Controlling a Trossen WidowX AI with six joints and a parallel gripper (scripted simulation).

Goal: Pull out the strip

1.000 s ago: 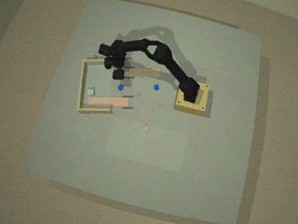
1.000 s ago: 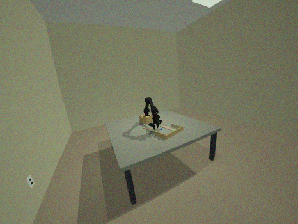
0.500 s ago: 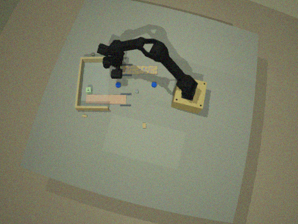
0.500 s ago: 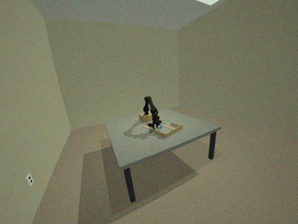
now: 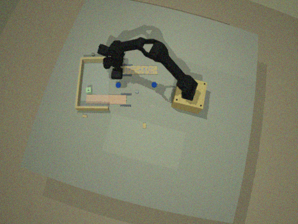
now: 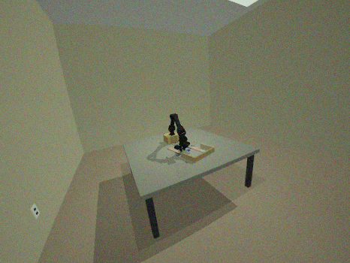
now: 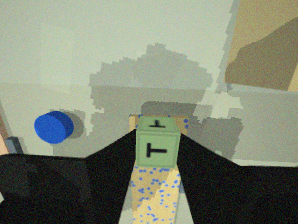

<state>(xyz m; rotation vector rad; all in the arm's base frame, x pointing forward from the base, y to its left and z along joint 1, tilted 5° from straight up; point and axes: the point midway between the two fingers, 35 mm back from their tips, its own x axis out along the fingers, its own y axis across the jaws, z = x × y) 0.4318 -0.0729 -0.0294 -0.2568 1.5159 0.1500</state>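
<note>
Right now my gripper tip is 15 cm past the grey peg, 10 cm to the right of it and 1 cm above it.
</note>
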